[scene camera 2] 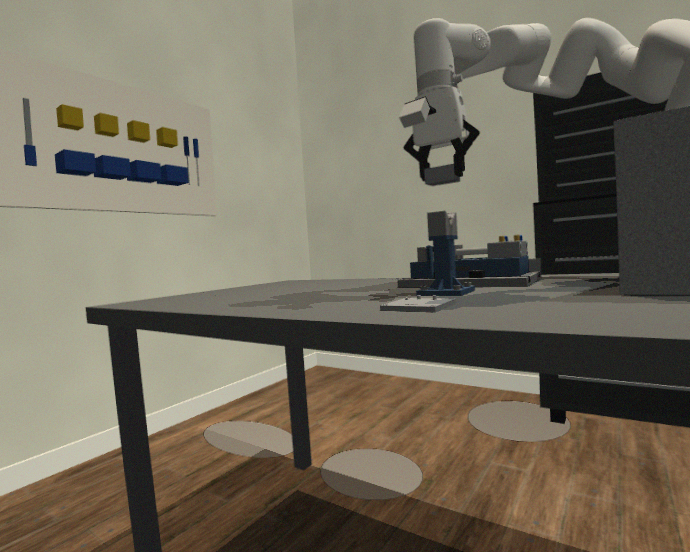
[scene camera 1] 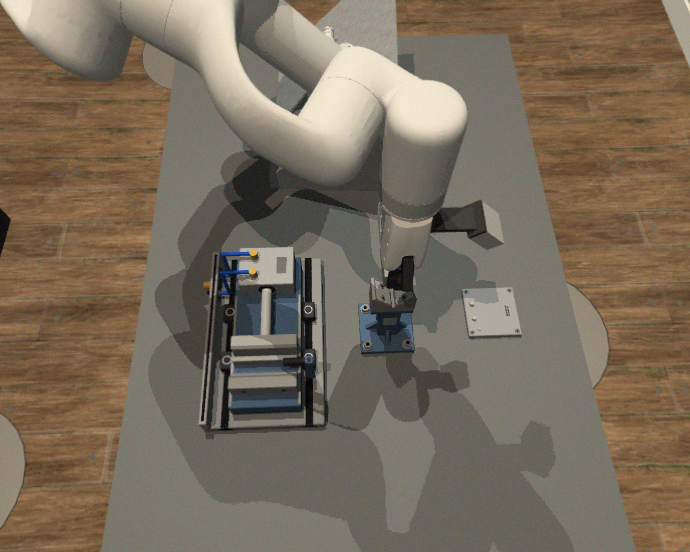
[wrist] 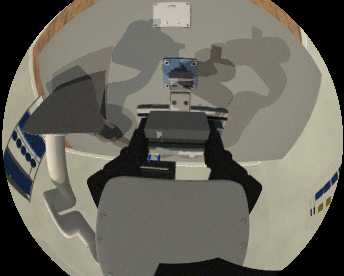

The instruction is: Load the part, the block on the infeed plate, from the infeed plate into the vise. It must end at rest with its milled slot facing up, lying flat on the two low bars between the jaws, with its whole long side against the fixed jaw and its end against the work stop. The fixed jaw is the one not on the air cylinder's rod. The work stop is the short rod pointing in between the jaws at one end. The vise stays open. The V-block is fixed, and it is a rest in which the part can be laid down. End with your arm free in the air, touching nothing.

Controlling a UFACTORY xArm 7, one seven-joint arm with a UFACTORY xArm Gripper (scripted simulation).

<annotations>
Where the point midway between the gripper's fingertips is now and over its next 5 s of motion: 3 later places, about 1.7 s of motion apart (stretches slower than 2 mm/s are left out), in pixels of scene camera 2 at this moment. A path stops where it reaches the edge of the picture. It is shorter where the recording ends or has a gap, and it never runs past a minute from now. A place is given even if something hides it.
My gripper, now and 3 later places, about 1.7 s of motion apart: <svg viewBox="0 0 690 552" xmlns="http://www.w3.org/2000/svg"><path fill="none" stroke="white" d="M442 178L438 180L435 189L440 194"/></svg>
</annotations>
